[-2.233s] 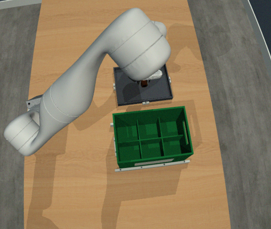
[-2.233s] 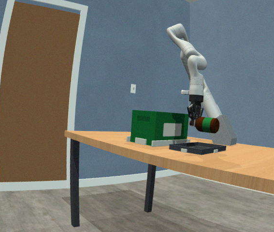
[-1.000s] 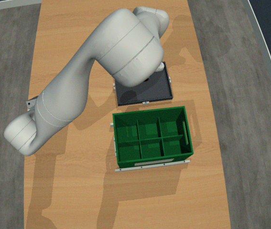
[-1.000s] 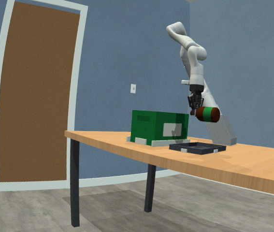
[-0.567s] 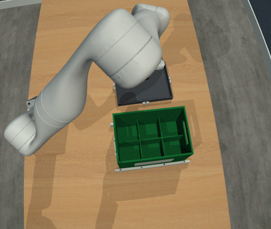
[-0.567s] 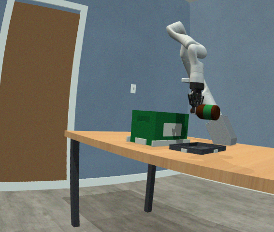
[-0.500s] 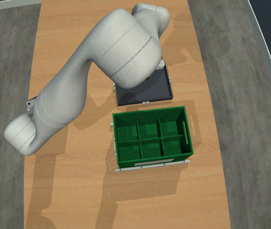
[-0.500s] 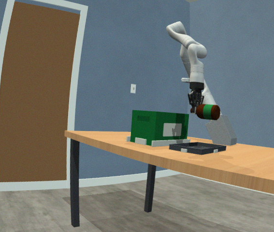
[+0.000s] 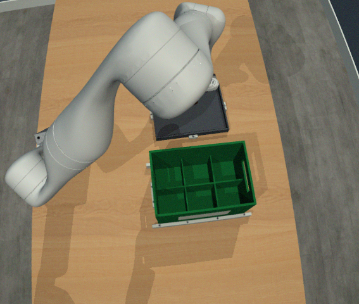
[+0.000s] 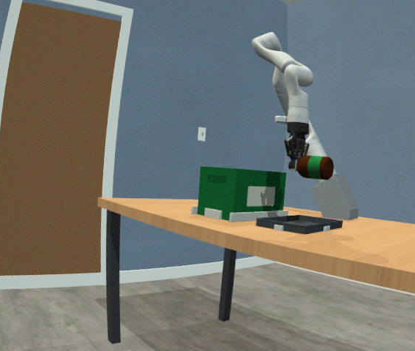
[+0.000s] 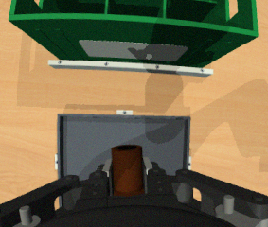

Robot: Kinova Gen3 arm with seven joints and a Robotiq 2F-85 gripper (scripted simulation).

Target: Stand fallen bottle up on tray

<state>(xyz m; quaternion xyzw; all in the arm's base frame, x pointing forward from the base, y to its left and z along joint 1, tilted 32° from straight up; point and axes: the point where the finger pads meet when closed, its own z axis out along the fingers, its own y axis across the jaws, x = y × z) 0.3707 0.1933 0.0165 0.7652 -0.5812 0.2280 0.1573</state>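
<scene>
My hand is 1 cm past the brown bottle and 5 cm to the right of it. Also, from my hand: green crate (3 cm ahead, 24 cm to the right, 12 cm below); then dark grey tray (5 cm to the left, 19 cm below).
</scene>
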